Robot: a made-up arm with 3 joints. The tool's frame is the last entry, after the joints. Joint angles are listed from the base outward.
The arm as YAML. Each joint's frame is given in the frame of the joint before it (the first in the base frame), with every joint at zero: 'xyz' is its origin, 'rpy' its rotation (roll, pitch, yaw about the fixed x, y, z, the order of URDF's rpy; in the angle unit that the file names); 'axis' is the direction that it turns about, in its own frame. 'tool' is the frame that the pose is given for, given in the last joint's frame.
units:
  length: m
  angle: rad
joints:
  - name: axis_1
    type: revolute
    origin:
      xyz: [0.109, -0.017, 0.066]
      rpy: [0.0, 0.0, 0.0]
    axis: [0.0, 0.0, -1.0]
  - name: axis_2
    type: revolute
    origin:
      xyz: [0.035, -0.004, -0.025]
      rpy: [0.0, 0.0, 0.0]
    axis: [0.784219, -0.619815, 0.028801]
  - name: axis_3
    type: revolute
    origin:
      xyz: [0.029, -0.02, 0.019]
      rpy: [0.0, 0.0, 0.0]
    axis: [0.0, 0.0, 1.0]
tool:
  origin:
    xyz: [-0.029, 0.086, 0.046]
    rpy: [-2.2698, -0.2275, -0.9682]
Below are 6 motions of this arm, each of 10 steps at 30 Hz.
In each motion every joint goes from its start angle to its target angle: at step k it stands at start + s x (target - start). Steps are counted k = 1, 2, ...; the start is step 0. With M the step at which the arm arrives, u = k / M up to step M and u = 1 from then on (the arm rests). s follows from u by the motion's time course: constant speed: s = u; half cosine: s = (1 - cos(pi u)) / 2; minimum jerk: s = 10 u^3 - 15 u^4 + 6 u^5.
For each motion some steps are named. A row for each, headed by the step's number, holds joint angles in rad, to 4 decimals.
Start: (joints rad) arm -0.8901 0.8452 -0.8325
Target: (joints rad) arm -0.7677 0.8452 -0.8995
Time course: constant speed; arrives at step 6
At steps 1, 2, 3, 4, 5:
1: -0.8697 0.8452 -0.8437
2: -0.8493 0.8452 -0.8548
3: -0.8289 0.8452 -0.8660
4: -0.8085 0.8452 -0.8772
5: -0.7881 0.8452 -0.8883

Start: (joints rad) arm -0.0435 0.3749 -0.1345
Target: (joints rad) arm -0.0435 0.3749 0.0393
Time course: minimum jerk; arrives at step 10
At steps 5, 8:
5: -0.0435 0.3749 -0.0476
8: -0.0435 0.3749 0.0292

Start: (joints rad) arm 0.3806 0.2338 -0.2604
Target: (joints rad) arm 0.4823 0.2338 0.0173
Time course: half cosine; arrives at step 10
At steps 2, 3, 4, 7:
2: 0.3903 0.2338 -0.2339
3: 0.4016 0.2338 -0.2032
4: 0.4157 0.2338 -0.1645
7: 0.4613 0.2338 -0.0399

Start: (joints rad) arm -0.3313 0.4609 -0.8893
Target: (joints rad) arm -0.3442 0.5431 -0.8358
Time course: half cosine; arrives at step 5
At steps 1, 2, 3, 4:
1: -0.3325 0.4687 -0.8842
2: -0.3358 0.4893 -0.8708
3: -0.3397 0.5147 -0.8543
4: -0.3430 0.5353 -0.8409

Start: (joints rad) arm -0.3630 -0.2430 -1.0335
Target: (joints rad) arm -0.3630 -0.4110 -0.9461
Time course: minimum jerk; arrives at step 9
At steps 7, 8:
7: -0.3630 -0.3982 -0.9528
8: -0.3630 -0.4091 -0.9471

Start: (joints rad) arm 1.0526 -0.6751 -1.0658
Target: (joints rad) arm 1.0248 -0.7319 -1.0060
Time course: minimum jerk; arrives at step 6
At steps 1, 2, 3, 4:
1: 1.0516 -0.6771 -1.0637
2: 1.0468 -0.6870 -1.0532
3: 1.0387 -0.7035 -1.0359
4: 1.0306 -0.7200 -1.0186

